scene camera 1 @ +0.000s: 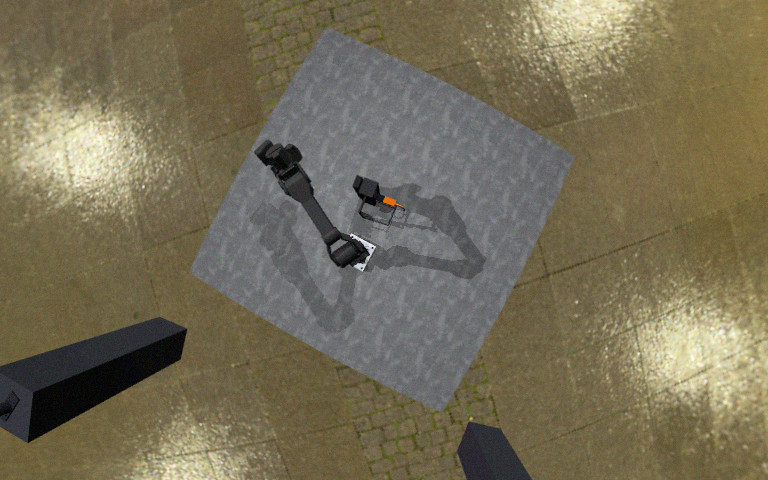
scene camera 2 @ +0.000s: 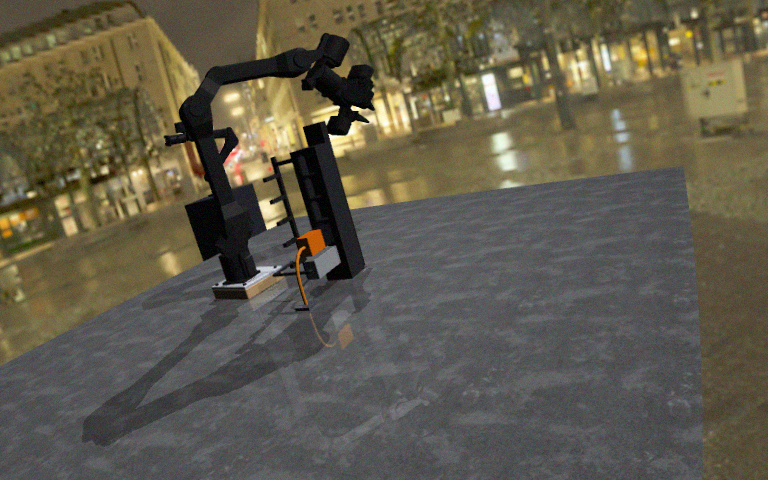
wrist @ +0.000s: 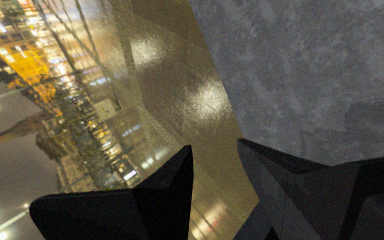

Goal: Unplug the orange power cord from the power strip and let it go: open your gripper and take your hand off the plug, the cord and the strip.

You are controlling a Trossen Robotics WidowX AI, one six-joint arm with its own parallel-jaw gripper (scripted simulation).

Path:
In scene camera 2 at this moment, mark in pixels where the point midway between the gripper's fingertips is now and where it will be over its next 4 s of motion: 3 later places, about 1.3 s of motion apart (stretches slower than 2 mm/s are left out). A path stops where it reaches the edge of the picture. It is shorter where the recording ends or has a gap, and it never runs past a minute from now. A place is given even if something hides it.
My gripper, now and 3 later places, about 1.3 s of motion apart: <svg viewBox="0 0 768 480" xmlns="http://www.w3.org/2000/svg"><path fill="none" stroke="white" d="M370 116L338 219L305 236L306 243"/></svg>

